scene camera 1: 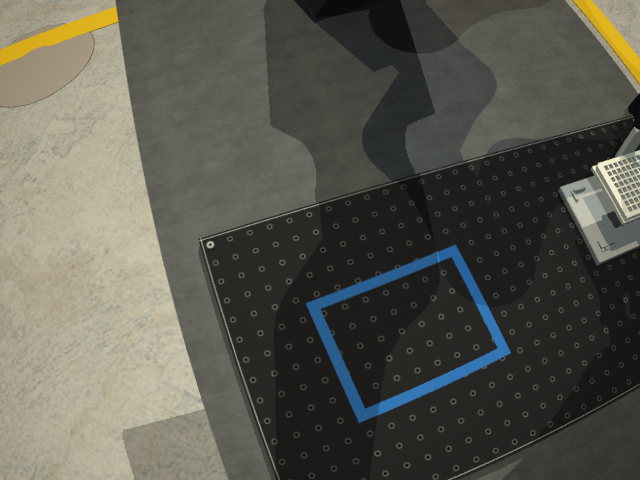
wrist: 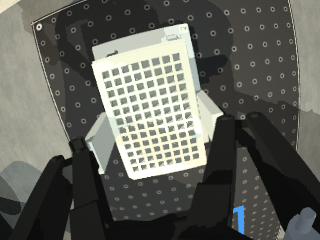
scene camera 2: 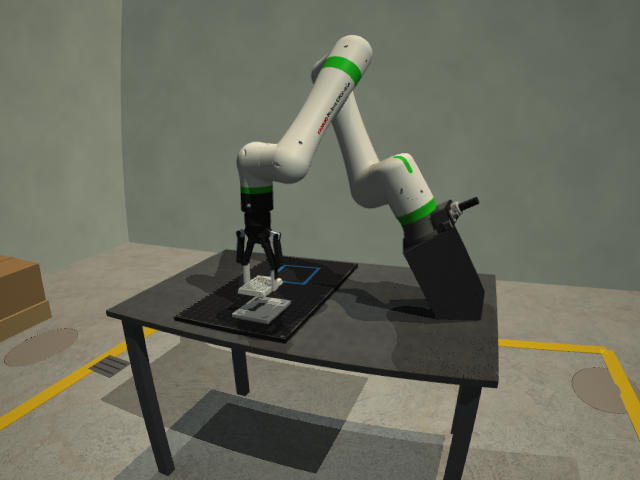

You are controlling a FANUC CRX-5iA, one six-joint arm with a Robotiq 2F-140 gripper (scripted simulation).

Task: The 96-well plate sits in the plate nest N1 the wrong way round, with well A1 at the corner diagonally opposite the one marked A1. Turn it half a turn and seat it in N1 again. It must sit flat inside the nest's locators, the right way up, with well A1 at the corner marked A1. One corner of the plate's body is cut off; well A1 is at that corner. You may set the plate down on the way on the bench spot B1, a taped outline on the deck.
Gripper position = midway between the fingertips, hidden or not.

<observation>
I see my gripper (scene camera 2: 260, 287), a white 96-well plate (wrist: 179, 112) and a grey plate nest N1 (scene camera 2: 253, 310).
My gripper is seen too in the wrist view (wrist: 153, 114). The grey plate nest N1 shows as well in the wrist view (wrist: 153, 37).
</observation>
